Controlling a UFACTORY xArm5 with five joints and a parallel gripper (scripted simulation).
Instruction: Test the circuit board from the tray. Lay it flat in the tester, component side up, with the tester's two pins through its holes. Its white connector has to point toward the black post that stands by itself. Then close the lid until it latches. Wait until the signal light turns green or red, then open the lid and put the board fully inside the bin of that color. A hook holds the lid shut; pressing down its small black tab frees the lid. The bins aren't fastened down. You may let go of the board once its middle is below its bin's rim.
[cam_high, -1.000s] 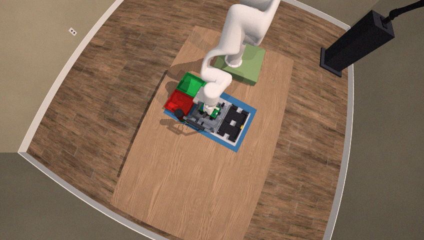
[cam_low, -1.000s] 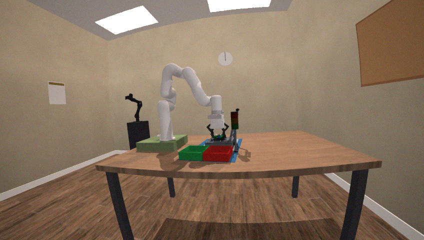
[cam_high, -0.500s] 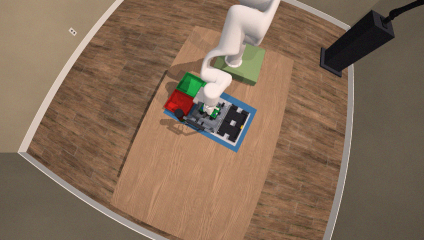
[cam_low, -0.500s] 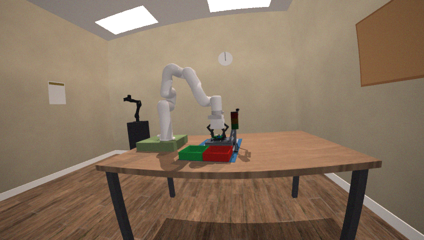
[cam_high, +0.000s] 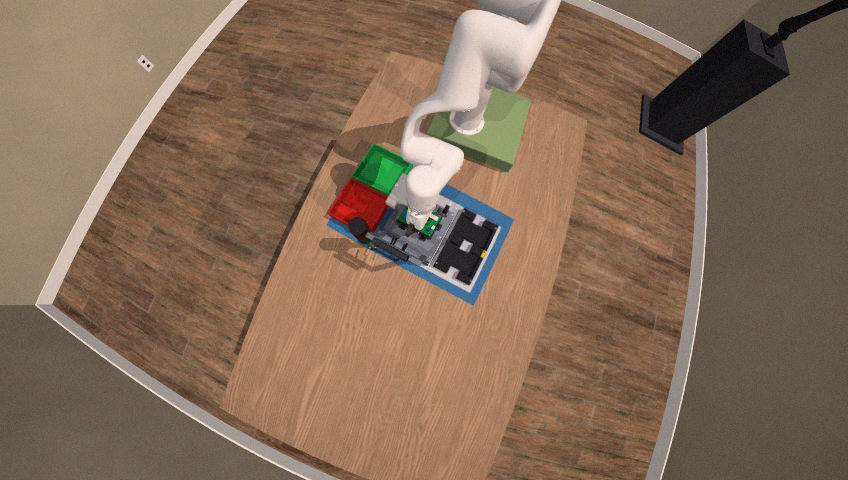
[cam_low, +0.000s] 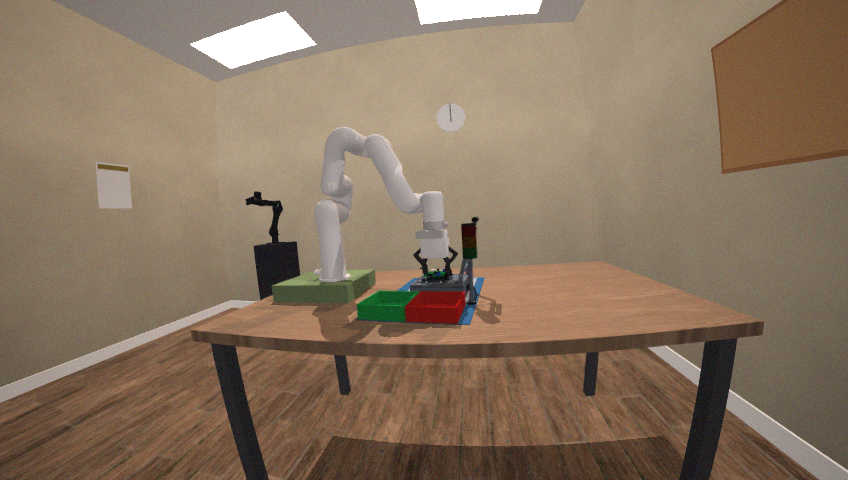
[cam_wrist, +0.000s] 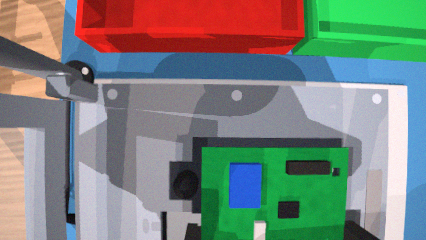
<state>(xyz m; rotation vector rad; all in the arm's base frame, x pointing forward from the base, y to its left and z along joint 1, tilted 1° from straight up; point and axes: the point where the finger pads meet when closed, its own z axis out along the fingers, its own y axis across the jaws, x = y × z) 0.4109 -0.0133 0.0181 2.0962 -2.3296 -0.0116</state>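
The green circuit board is right at my hand. The rest, counted from my hand: clear lid 12 cm ahead, 1 cm to the right, 10 cm above; red bin 2 cm ahead, 20 cm to the right, 7 cm below; green bin 12 cm behind, 19 cm to the right, 7 cm below.
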